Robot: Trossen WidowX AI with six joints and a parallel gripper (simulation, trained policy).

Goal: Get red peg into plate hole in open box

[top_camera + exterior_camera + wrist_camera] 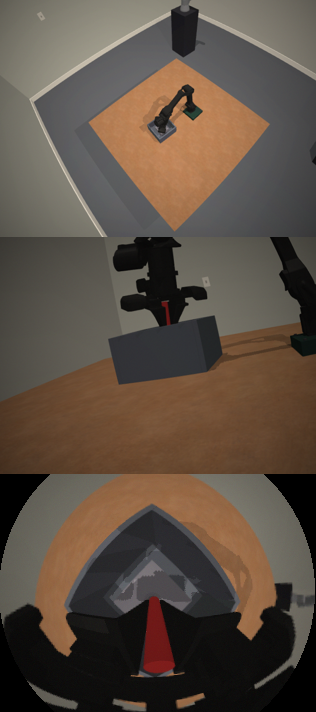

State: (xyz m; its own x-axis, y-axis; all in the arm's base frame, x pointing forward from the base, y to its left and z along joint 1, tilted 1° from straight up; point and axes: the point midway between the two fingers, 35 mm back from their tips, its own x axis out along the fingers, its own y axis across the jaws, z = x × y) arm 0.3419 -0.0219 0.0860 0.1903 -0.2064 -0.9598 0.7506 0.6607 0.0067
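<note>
Now: the red peg 3 cm above my gripper tip. The rest, counted from my gripper tip: grey box: 5 cm below; then pale plate: 3 cm below.
</note>
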